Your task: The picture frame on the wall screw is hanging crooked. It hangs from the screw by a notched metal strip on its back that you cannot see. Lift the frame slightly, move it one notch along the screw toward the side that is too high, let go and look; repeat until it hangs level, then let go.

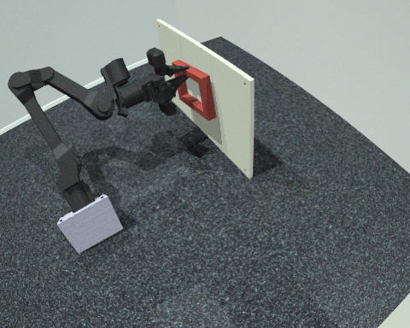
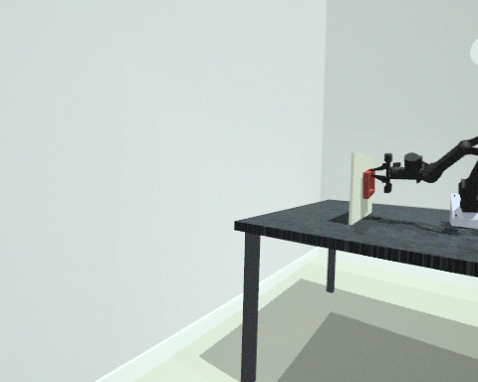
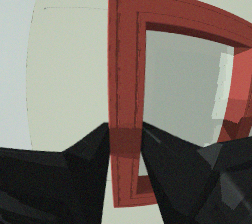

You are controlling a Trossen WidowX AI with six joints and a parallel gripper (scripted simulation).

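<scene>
Now: the picture frame 5 cm below my gripper tip and 1 cm to the right of it. From my gripper tip the other things lie so: wall board: 7 cm below, 2 cm ahead, 1 cm to the right.
</scene>
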